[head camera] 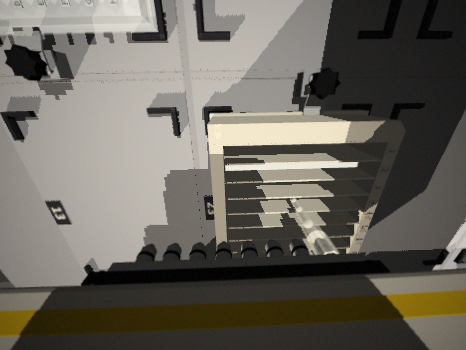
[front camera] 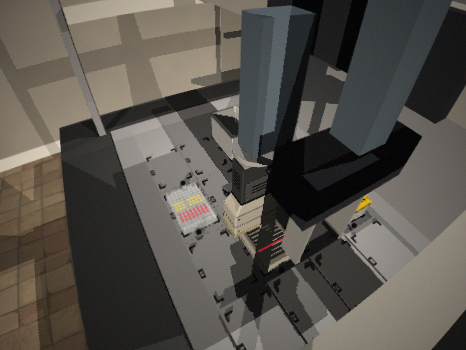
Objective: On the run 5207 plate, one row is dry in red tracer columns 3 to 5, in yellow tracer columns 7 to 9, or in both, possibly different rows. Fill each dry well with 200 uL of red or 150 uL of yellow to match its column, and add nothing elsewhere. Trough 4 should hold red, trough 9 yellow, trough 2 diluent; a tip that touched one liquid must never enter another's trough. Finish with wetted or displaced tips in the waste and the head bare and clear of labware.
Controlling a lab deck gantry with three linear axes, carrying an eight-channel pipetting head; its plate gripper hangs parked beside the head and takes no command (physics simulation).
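The pipetting head [front camera: 243, 216] hangs over the trough rack [front camera: 247, 245] [head camera: 300, 131]. In the head view, seven nozzles are bare and the rightmost carries one clear tip [head camera: 312, 231]. Its end overlaps the middle slots; how deep it reaches, and any liquid in it, I cannot tell. A white strip [head camera: 291, 165] lies in an upper slot; a red strip [front camera: 271, 245] shows in front view. The plate [front camera: 184, 226] [head camera: 75, 24] has yellow wells [front camera: 195, 200] and red wells [front camera: 194, 214]; single wells are too small to read. The parked plate gripper [front camera: 320, 249] has its pale paddles apart, open and empty.
The waste box [front camera: 223, 132] stands behind the head. The yellow tip rack [front camera: 366, 202] is mostly hidden by the gantry's black block [front camera: 350, 175] at the right. Dark knobs [head camera: 324, 83] [head camera: 26, 62] and black corner brackets stand on the deck around the labware.
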